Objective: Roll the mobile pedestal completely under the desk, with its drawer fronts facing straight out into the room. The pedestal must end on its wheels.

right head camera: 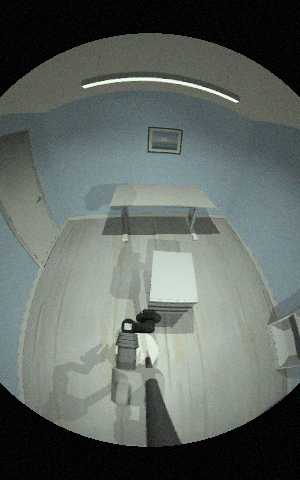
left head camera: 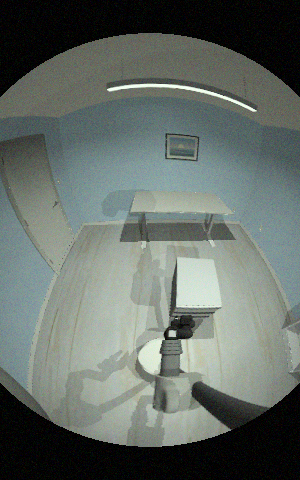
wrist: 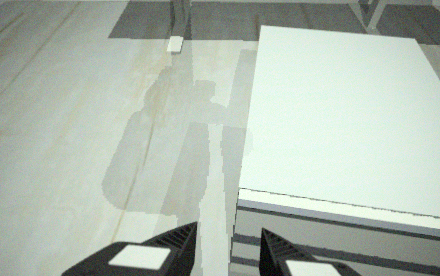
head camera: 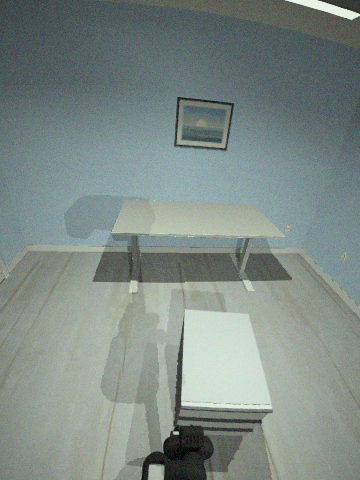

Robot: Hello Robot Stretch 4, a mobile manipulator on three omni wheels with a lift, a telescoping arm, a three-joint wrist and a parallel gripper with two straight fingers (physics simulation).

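Observation:
The white pedestal [head camera: 220, 355] [left head camera: 197, 282] [right head camera: 174, 277] [wrist: 340, 115] stands upright on the floor in front of the desk [head camera: 200, 218] [left head camera: 180, 202] [right head camera: 162, 196], apart from it and a little right of its centre. Its drawer fronts [head camera: 220, 417] [wrist: 300, 230] face toward me, away from the desk; its wheels are hidden. My gripper [wrist: 227, 244] is open and empty, tilted downward. In the wrist view its fingers are near the pedestal's front left edge, the right finger overlapping the drawer fronts; whether it touches cannot be told. The head views hide the fingertips behind the black wrist [head camera: 187, 450].
The desk's left foot [head camera: 133, 286] [wrist: 175, 44] and right foot [head camera: 248, 285] flank the space below its top. The blue wall [head camera: 125, 150] is behind the desk. A door [left head camera: 37, 200] [right head camera: 22, 200] is at the left. Part of a pale shelf-like unit [left head camera: 294, 350] shows at the right.

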